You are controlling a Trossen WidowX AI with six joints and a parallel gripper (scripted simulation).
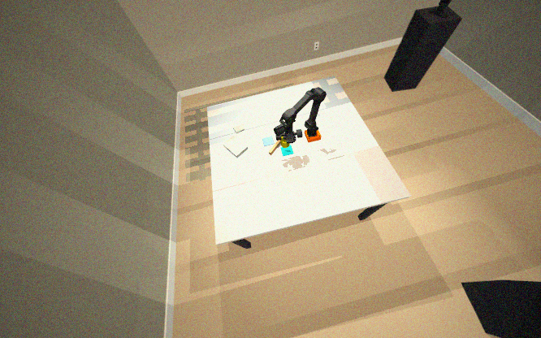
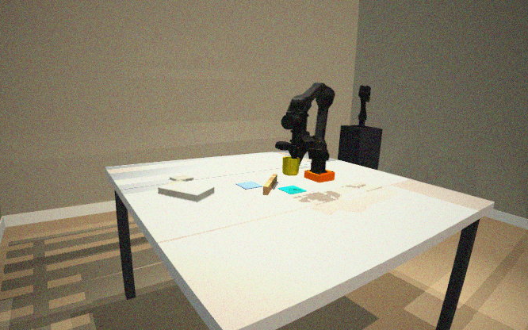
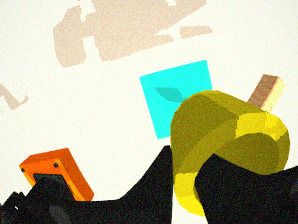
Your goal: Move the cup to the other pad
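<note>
Right now the cyan pad is 110 mm below my gripper tip, 20 mm ahead of it and 10 mm to the left of it. Also, from my gripper tip: wooden bar: 90 mm below, 90 mm ahead, 50 mm to the right; then yellow cup: 30 mm ahead; then blue pad: 160 mm ahead, 110 mm to the right, 110 mm below.
</note>
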